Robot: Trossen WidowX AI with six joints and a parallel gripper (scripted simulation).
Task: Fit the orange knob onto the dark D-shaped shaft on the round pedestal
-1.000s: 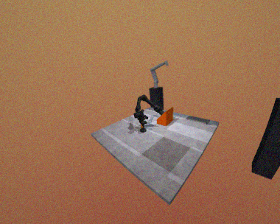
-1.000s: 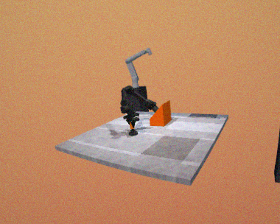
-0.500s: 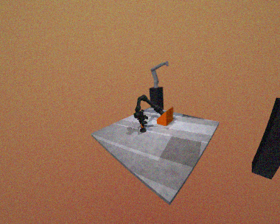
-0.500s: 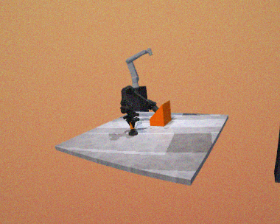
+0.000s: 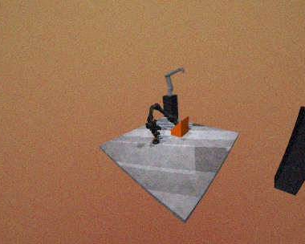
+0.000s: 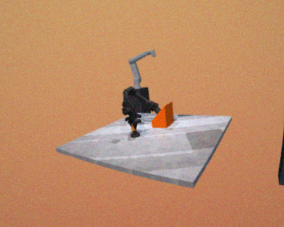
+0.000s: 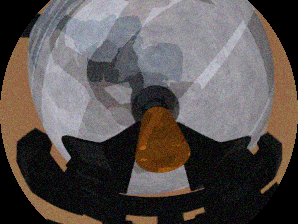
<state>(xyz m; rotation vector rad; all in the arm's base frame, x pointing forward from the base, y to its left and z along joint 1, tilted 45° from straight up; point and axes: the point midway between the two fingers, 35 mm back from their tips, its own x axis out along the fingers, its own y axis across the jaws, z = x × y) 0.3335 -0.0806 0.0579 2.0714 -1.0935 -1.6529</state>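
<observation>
Right now my gripper tip is 40 mm above the dark pedestal. From my gripper tip the other things lie so: orange knob 20 mm above.
</observation>
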